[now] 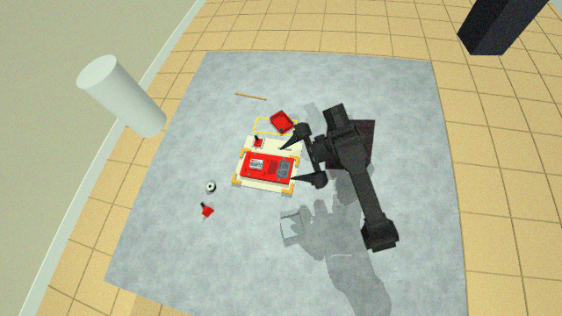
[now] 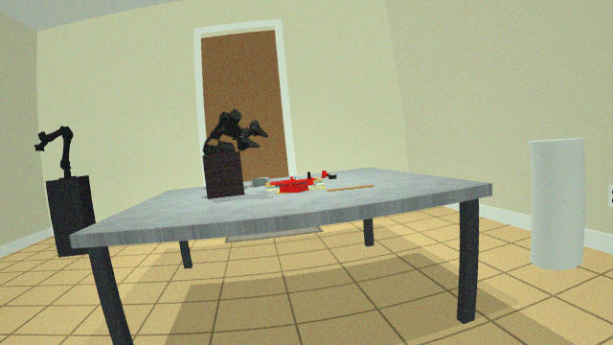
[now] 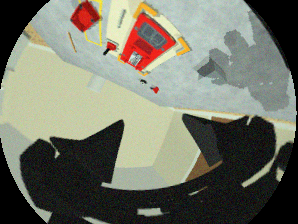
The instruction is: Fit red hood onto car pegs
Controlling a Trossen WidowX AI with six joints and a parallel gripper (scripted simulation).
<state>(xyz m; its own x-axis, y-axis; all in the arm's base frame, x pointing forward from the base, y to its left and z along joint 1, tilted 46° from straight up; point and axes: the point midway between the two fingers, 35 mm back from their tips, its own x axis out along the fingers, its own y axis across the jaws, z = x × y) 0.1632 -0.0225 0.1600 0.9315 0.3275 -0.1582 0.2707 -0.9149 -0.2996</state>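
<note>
Now: gripper tip 40 mm short of the red hood, 300 mm to the left of it and 200 mm above it. The rest, counted from my gripper tip: wheel: 320 mm ahead, 210 mm below; thin wooden stick: 200 mm ahead, 470 mm to the right, 210 mm below; engine block: 140 mm ahead, 80 mm to the right, 190 mm below.
</note>
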